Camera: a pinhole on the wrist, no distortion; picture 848 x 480 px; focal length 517.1 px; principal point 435.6 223.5 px. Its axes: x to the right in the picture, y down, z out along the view. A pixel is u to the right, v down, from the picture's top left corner.
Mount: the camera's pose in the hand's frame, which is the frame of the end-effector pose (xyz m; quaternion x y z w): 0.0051 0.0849 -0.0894 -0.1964 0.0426 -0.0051 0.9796
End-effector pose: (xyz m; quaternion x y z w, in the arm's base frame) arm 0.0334 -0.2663 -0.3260 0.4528 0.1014 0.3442 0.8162
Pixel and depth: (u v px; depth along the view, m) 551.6 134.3 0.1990
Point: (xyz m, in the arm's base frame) 0.0718 -0.2463 -0.1536
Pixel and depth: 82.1 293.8 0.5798
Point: -0.1908 -0.6492 0.1942
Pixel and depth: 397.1 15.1 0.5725
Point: 0.2519 -0.5791 0.0526
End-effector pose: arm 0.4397 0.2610 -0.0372 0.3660 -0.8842 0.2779 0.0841
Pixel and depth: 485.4 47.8 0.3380
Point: 0.3309 0.1377 -0.2785
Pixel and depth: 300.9 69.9 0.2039
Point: 0.3926 0.2724 -0.1990
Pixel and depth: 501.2 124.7 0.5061
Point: 0.2501 0.0765 -0.4175
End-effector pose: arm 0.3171 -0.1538 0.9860 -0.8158 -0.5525 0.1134 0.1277
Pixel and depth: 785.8 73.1 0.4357
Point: 0.4415 0.1423 0.6123
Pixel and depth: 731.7 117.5 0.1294
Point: 0.4333 -0.1057 0.9142
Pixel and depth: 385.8 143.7 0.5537
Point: 0.3603 -0.1946 0.4823
